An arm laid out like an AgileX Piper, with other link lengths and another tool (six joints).
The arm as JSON. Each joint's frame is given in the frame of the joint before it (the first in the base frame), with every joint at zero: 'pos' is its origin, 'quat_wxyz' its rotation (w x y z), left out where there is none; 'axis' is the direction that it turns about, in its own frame. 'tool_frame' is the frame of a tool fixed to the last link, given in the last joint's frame.
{
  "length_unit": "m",
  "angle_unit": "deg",
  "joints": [
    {
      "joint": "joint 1",
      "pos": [
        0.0,
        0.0,
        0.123
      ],
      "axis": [
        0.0,
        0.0,
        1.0
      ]
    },
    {
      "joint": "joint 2",
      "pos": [
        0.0,
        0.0,
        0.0
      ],
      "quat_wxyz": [
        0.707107,
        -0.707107,
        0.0,
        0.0
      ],
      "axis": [
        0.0,
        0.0,
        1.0
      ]
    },
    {
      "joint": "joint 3",
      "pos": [
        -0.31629,
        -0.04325,
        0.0
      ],
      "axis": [
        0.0,
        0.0,
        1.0
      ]
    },
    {
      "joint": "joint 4",
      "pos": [
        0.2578,
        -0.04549,
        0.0
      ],
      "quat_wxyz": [
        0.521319,
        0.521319,
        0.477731,
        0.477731
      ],
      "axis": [
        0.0,
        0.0,
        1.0
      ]
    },
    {
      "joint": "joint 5",
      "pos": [
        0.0,
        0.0,
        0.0
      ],
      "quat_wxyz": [
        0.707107,
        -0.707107,
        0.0,
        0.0
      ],
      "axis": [
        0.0,
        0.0,
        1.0
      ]
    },
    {
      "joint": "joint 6",
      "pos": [
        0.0,
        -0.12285,
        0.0
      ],
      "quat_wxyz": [
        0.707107,
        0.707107,
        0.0,
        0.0
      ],
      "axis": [
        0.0,
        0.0,
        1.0
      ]
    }
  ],
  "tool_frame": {
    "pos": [
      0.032,
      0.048,
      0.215
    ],
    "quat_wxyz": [
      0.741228,
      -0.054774,
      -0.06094,
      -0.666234
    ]
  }
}
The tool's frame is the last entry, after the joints.
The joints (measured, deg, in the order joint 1, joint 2, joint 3, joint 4, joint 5, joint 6), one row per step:
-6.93 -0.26 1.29 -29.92 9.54 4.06
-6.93 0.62 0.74 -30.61 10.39 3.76
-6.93 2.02 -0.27 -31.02 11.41 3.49
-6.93 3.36 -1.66 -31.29 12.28 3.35
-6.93 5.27 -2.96 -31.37 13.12 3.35
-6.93 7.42 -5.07 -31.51 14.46 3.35
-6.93 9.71 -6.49 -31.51 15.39 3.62
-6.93 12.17 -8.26 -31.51 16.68 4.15
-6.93 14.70 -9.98 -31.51 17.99 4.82
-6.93 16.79 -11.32 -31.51 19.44 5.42
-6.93 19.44 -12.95 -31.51 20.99 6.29
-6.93 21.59 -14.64 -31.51 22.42 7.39
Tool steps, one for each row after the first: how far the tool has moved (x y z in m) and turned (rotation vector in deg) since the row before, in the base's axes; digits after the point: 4 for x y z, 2 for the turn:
-0.0010 -0.0038 -0.0030 -0.82 1.20 -0.45
-0.0009 -0.0039 -0.0015 -0.48 1.36 -0.52
-0.0002 -0.0032 0.0035 -0.29 0.75 -0.45
0.0000 -0.0026 0.0000 0.10 1.32 -0.44
0.0001 -0.0043 0.0047 0.04 1.19 -0.70
0.0005 -0.0025 -0.0010 0.48 1.58 -0.53
0.0004 -0.0033 0.0001 0.73 1.64 -0.79
0.0006 -0.0033 -0.0009 0.86 1.73 -0.85
-0.0006 -0.0036 -0.0032 0.79 1.80 -0.92
-0.0001 -0.0036 -0.0034 1.06 2.07 -1.08
0.0006 -0.0032 0.0002 1.16 1.34 -1.12

